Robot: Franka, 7 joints.
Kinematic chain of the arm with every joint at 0, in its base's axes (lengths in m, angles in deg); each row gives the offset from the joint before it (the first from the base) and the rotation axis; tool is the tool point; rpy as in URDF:
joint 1: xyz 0 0 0.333 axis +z
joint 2: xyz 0 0 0 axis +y
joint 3: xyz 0 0 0.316 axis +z
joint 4: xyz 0.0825 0 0 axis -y
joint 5: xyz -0.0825 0 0.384 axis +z
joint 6: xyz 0 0 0 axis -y
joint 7: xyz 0.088 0 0 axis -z
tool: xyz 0 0 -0.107 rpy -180 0 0
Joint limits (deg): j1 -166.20..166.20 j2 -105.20..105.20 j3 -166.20..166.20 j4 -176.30..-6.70 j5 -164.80..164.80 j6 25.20..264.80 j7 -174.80..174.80
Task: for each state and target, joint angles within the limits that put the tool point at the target. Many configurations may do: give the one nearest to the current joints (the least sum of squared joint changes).
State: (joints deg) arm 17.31 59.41 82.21 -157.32 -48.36 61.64 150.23
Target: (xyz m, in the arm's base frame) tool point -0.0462 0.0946 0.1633
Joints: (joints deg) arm 18.91 60.45 72.17 -170.93 -49.37 63.66 150.23
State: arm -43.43 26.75 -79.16 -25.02 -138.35 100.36 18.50
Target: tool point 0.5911 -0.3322 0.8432
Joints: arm -17.51 52.72 -74.99 -20.52 -142.91 112.12 18.50
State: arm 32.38 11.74 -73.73 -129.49 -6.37 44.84 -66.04
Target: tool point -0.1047 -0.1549 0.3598
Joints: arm 2.24 22.84 -110.20 -157.18 -23.65 34.65 -66.04
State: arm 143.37 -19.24 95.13 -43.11 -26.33 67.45 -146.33
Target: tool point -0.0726 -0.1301 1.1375
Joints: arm 142.67 -5.28 87.92 -8.88 -32.95 101.46 -146.33
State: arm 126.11 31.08 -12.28 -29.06 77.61 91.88 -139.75
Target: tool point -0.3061 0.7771 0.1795
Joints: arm 113.96 80.91 -14.29 -31.17 83.25 125.72 -139.75
